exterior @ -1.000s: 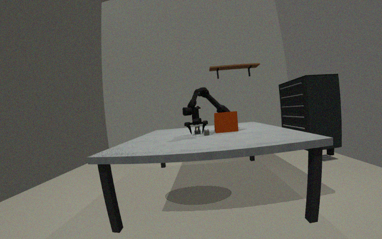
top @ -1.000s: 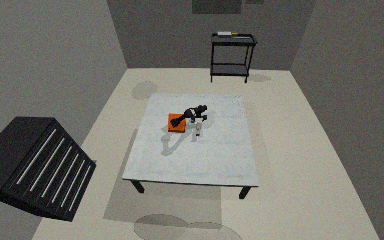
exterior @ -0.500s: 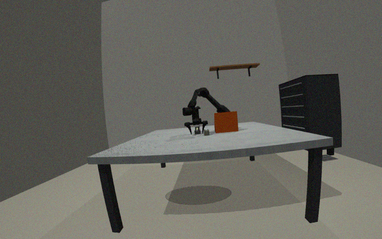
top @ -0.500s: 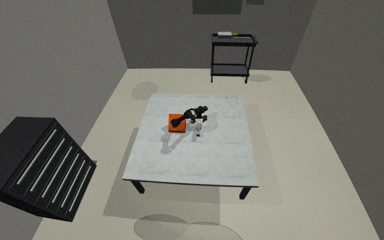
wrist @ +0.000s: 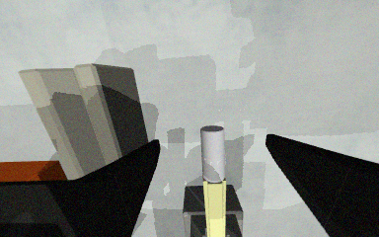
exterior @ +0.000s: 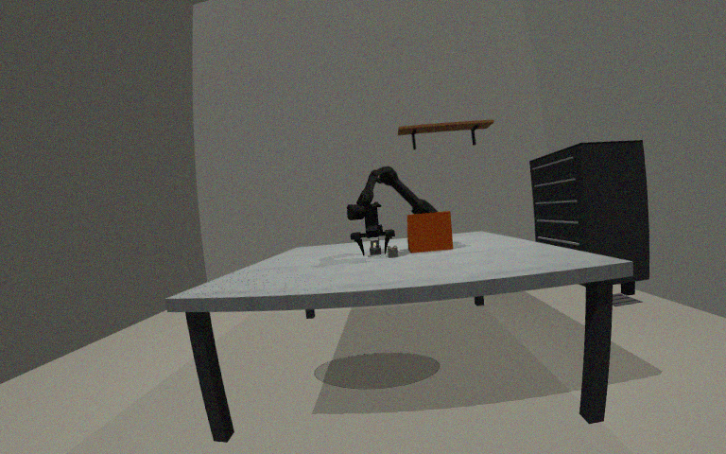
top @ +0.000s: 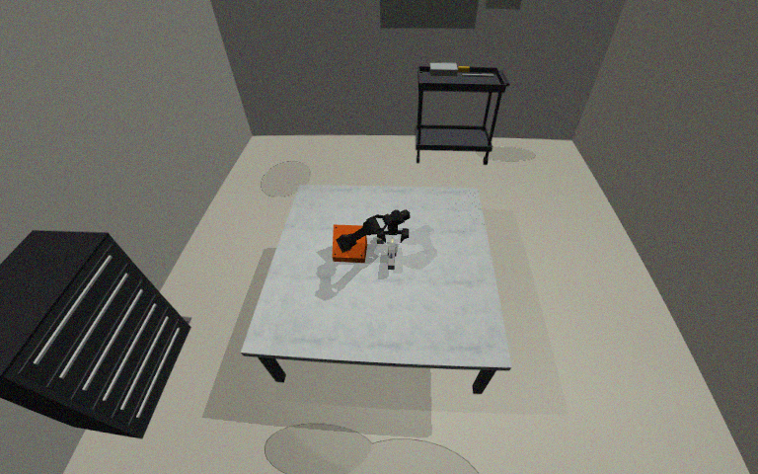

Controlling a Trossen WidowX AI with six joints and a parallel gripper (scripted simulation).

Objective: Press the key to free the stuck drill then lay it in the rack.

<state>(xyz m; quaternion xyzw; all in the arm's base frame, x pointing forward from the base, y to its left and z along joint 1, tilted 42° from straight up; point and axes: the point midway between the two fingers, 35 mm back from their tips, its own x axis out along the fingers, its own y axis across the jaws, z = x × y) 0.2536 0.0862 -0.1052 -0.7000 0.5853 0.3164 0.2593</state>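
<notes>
My gripper tip is 40 mm to the left of the drill and 40 mm below it. Also, from my gripper tip: grey grooved block: 80 mm behind, 20 mm to the left, 10 mm above.
</notes>
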